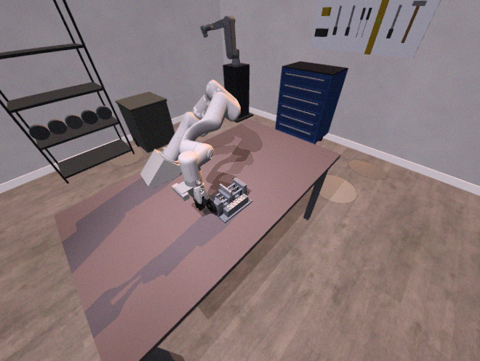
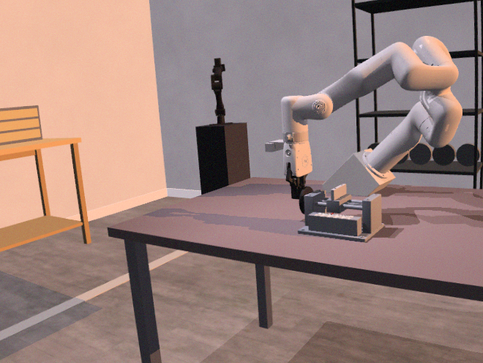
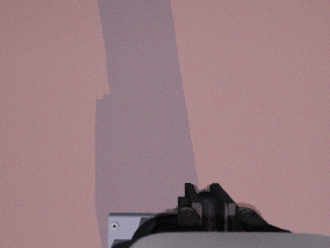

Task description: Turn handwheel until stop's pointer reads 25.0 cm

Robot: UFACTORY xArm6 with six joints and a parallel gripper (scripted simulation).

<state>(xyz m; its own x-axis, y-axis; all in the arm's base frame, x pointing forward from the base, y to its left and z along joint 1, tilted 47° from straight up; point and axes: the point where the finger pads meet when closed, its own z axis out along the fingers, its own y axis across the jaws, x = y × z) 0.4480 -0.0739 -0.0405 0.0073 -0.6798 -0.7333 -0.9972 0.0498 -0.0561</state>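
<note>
Right now the black handwheel is 20 mm to the left of my hand, 10 mm below it and 10 mm ahead of it. From my hand the other things lie so: sliding stop block (140 mm to the left, 30 mm ahead).
</note>
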